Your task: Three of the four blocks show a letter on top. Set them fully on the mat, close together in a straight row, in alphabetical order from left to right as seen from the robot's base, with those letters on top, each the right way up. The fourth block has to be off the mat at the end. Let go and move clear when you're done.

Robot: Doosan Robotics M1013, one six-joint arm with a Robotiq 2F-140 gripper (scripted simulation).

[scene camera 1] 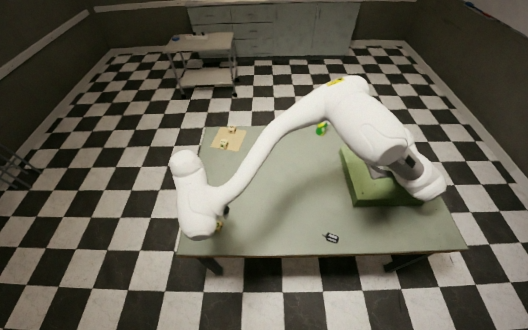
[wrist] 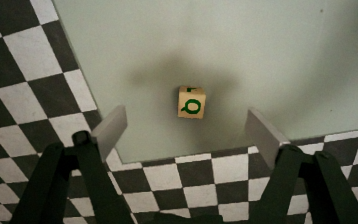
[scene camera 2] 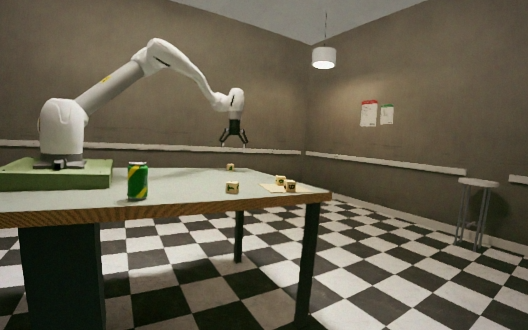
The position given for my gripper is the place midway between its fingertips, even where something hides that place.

Observation:
In view: my gripper (wrist: 186, 117) and a block (wrist: 191, 102).

